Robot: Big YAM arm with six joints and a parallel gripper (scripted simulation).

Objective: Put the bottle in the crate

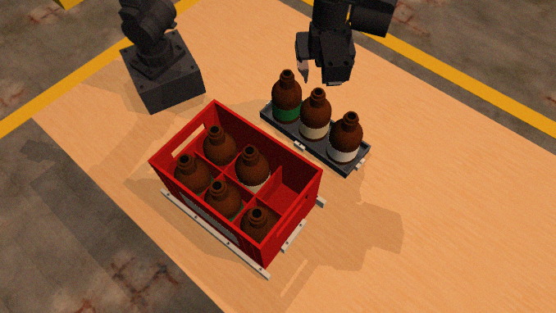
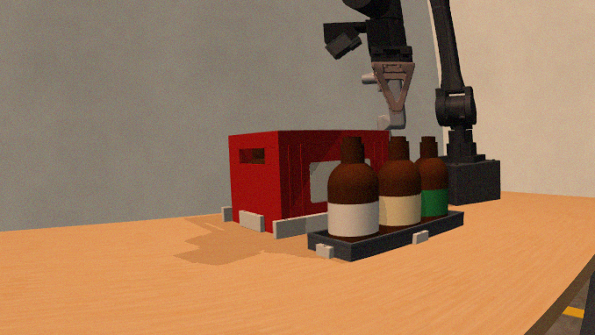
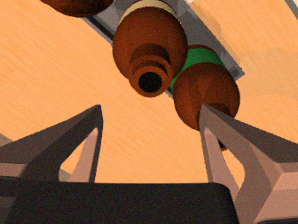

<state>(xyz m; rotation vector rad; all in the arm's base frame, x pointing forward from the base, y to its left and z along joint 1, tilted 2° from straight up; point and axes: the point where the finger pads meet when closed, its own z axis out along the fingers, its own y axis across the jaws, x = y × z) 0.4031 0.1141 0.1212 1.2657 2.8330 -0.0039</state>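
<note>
The dark tray lies 190 mm below my hand. The rest, counted from my hand: red crate (250 mm to the right, 120 mm below, 20 mm behind).
</note>
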